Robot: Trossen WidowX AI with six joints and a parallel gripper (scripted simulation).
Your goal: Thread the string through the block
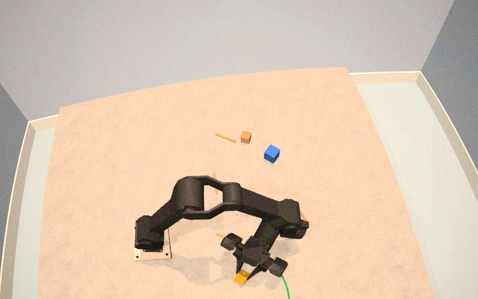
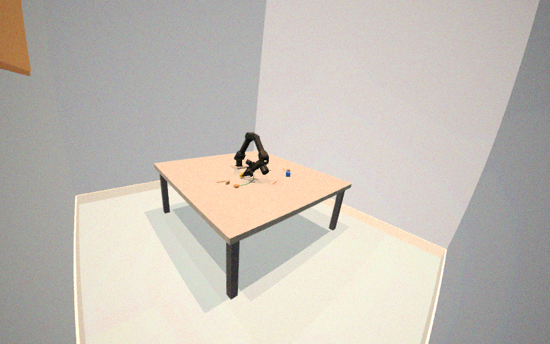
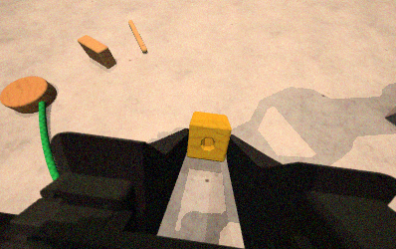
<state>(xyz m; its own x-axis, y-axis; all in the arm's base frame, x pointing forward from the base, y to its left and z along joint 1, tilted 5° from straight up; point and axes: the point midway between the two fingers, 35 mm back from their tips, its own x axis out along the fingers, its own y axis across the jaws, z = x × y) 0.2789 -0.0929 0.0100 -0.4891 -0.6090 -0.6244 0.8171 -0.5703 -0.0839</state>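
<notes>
My gripper tip is now right at the yellow wooden block. The rest, counted from my gripper tip: round wooden button (140 mm ahead, 130 mm to the right, 20 mm below); blue cube (400 mm to the left, 120 mm ahead); orange wedge-like piece (160 mm to the right, 60 mm ahead, 10 mm below).
</notes>
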